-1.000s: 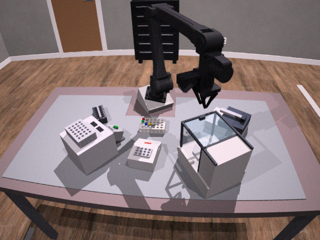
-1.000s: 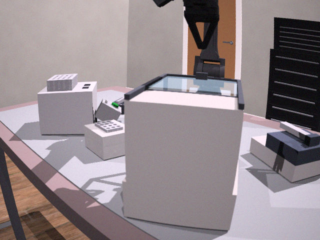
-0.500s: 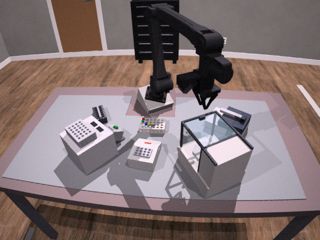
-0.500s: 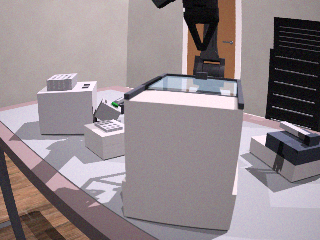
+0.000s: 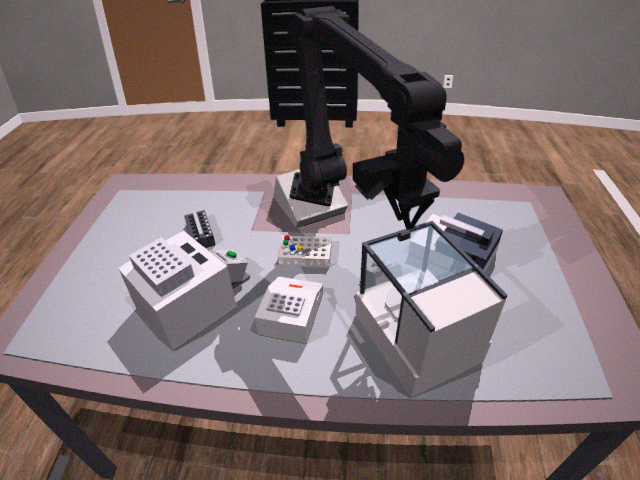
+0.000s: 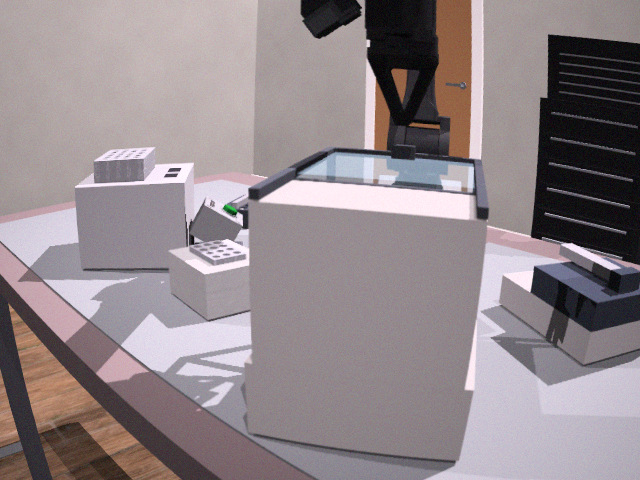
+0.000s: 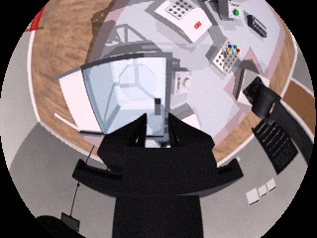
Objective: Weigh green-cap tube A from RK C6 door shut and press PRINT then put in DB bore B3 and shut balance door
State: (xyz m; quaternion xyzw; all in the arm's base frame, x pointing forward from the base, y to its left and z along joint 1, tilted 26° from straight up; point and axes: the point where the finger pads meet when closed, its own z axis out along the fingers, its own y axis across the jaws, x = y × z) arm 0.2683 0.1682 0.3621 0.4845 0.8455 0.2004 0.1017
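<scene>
My hand is 2 cm short of the glass door pane, 2 cm to the right of it and 4 cm above it. From my hand the other things lie so: dry block: 5 cm ahead, 23 cm to the right, 22 cm below; spectrophotometer: 21 cm behind, 15 cm to the left, 18 cm below; tube rack RK: 15 cm behind, 24 cm to the right, 24 cm below.
</scene>
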